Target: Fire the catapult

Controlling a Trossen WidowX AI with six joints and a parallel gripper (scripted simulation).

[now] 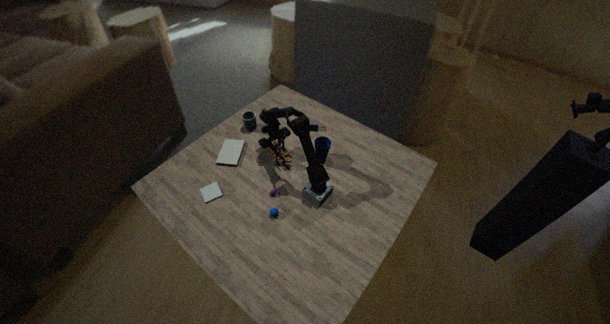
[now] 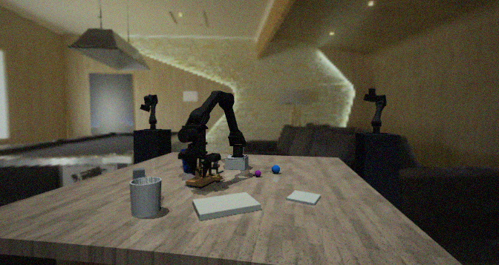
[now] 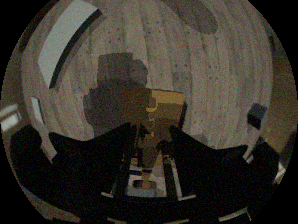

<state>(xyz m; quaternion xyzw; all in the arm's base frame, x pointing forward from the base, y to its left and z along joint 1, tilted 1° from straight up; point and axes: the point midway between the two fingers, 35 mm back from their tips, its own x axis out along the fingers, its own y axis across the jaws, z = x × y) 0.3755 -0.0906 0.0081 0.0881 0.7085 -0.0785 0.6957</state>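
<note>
Now: gripper tip 230 mm to the right of the purple ball, 190 mm past it and 30 mm above it. Round my gripper tip: white flat slab 210 mm ahead, 170 mm to the left, 30 mm below; blue cup 230 mm behind, 150 mm to the right, 10 mm below; wooden catapult 60 mm behind, 40 mm to the left, 20 mm above.
</note>
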